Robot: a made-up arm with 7 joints. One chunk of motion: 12 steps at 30 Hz.
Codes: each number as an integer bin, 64 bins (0 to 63) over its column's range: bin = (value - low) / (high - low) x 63, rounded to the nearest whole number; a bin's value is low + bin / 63 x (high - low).
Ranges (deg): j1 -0.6..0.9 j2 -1..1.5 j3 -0.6..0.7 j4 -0.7..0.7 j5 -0.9..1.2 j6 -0.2..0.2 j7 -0.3..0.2
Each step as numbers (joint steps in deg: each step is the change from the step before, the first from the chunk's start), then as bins.
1 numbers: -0.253 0.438 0.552 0.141 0.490 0.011 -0.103
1 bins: 15 36 56 38 42 33 25
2 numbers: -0.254 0.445 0.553 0.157 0.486 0.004 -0.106
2 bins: 15 36 56 39 42 32 24
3 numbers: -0.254 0.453 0.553 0.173 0.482 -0.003 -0.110
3 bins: 15 37 56 39 41 31 24
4 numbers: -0.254 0.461 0.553 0.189 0.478 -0.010 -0.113
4 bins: 15 37 56 40 41 30 24
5 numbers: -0.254 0.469 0.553 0.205 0.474 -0.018 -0.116
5 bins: 15 37 56 41 41 29 23
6 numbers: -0.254 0.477 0.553 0.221 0.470 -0.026 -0.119
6 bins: 15 37 56 41 41 27 23
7 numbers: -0.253 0.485 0.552 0.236 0.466 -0.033 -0.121
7 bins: 15 37 56 42 41 26 23
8 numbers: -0.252 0.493 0.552 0.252 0.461 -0.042 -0.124
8 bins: 15 38 56 43 41 25 22
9 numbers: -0.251 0.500 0.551 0.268 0.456 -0.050 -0.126
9 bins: 15 38 56 44 41 24 22
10 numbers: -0.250 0.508 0.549 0.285 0.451 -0.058 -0.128
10 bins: 15 38 56 44 41 22 22
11 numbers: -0.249 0.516 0.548 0.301 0.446 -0.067 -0.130
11 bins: 15 38 56 45 40 21 21
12 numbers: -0.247 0.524 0.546 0.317 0.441 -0.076 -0.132
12 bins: 15 38 56 46 40 20 21
